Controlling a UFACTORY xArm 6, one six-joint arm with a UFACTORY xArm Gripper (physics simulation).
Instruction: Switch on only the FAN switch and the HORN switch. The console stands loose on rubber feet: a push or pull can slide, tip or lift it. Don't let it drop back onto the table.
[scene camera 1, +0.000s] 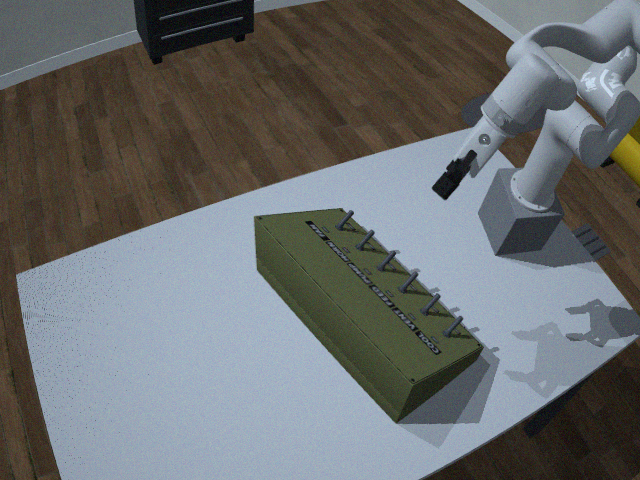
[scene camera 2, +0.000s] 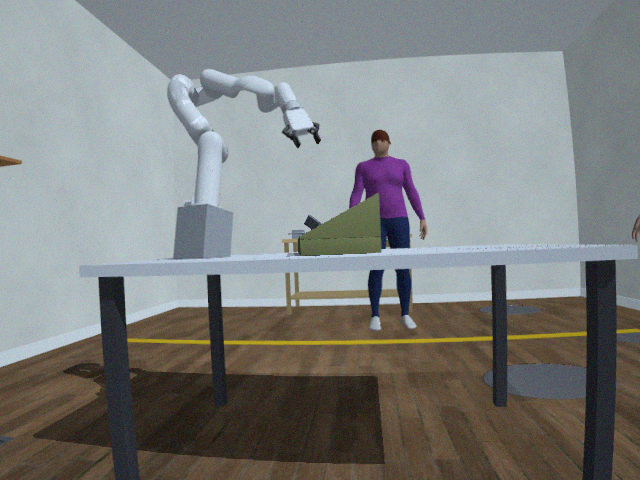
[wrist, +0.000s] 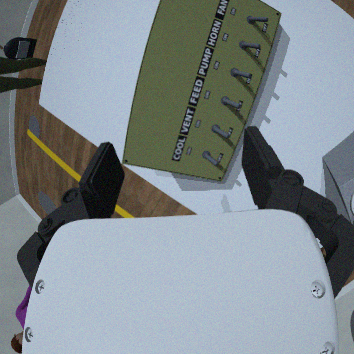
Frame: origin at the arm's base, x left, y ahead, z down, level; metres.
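Where they show: gripper, fingertip midpoint: (scene camera 1: 445, 183) (scene camera 2: 309, 144) (wrist: 178, 150); arm's base, origin of the base link: (scene camera 1: 532, 191) (scene camera 2: 205, 209).
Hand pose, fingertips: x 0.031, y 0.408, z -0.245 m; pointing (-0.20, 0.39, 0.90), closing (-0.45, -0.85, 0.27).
Note:
Each offset is from my fingertips to the top centre of the thing.
The olive wedge-shaped console (scene camera 1: 330, 279) (scene camera 2: 351, 237) (wrist: 165, 100) sits flat on the table, its low edge toward the robot base. The FAN switch @[dx -0.246, dy +0.008, dz +0.299 m] (scene camera 1: 344, 220) (wrist: 257, 20) is at the far end of the lever row, with the HORN switch @[dx -0.174, dy +0.003, dz +0.299 m] (scene camera 1: 364, 240) (wrist: 249, 46) beside it. Both lean toward the low edge, on the OFF-mark side, parallel to the other levers. Lever contact is not visible. My gripper (scene camera 1: 444, 189) (scene camera 2: 308, 144) (wrist: 178, 150) is open and empty, high above the table and apart from the console. The rubber feet are hidden.
The other levers, PUMP @[dx -0.102, dy -0.001, dz +0.299 m] (scene camera 1: 386, 260), FEED @[dx -0.030, dy -0.006, dz +0.299 m] (scene camera 1: 408, 282), VENT @[dx +0.042, dy -0.011, dz +0.299 m] (scene camera 1: 430, 304) and COOL @[dx +0.114, dy -0.016, dz +0.299 m] (scene camera 1: 453, 326), follow in the same row. The grey robot base block (scene camera 1: 516, 222) (scene camera 2: 203, 231) stands on the white table (scene camera 1: 155, 320) (scene camera 2: 465, 254). A person (scene camera 2: 385, 180) stands behind the table.

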